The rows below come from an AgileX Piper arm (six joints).
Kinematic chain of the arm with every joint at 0, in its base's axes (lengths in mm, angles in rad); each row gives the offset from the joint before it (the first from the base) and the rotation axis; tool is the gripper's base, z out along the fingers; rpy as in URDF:
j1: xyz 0 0 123 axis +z
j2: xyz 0 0 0 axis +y
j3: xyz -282.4 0 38.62 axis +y
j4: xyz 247.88 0 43.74 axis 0.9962 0 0.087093
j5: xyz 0 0 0 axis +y
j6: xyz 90.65 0 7.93 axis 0.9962 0 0.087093
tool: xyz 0 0 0 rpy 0 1.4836 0
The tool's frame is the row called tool.
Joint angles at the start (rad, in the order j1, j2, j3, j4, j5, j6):
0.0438 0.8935 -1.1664 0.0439 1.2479 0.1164
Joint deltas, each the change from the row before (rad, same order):
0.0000 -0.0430 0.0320 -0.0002 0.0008 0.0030
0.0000 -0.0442 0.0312 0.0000 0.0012 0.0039
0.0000 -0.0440 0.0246 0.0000 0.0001 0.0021
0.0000 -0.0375 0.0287 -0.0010 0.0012 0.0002
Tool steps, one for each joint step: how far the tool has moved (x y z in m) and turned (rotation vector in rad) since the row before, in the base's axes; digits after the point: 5 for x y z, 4 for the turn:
-0.01085 -0.00049 -0.00346 0.0021 -0.0100 -0.0024
-0.01099 -0.00048 -0.00356 0.0030 -0.0115 -0.0029
-0.01090 -0.00048 -0.00212 0.0022 -0.0191 -0.0016
-0.00876 -0.00047 -0.00441 -0.0005 -0.0076 -0.0005

